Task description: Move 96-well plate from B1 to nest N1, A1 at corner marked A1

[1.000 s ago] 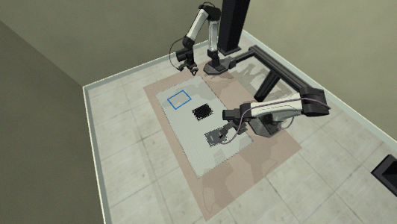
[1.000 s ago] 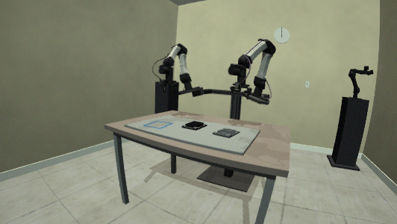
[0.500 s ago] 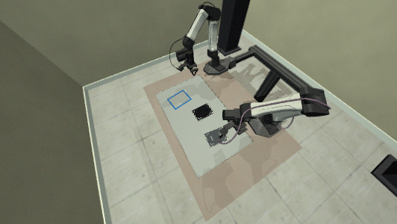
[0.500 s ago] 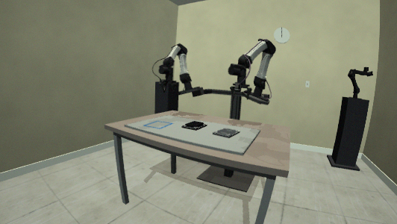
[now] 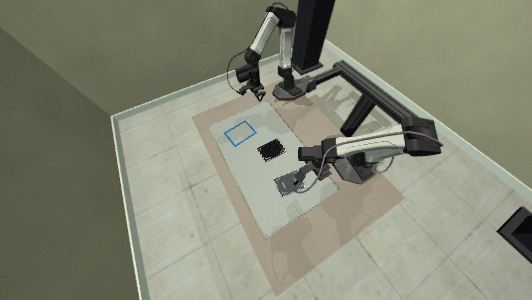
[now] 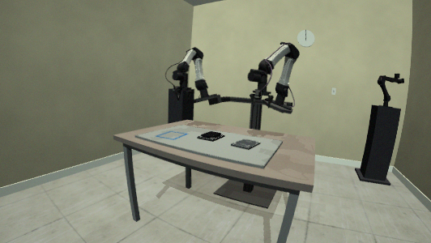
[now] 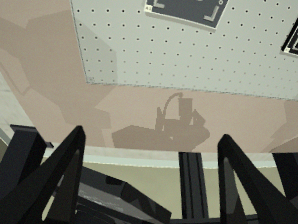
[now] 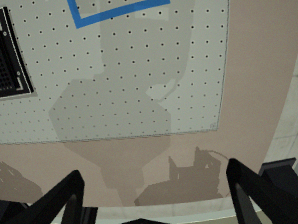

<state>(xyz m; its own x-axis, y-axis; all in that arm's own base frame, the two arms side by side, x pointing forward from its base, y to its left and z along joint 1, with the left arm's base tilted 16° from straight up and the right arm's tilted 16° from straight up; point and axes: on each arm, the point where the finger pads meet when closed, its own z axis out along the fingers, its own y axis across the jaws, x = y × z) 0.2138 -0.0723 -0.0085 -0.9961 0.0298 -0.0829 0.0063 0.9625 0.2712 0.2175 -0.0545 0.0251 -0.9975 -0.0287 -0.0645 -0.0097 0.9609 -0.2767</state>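
Observation:
The black 96-well plate lies 310 mm to the right of my left hand, 220 mm below it and 50 mm ahead of it. From my left hand the other things lie so: grey nest (230 mm below, 80 mm ahead, 50 mm to the right); then A1 label (220 mm below, 10 mm to the left, 10 mm ahead).

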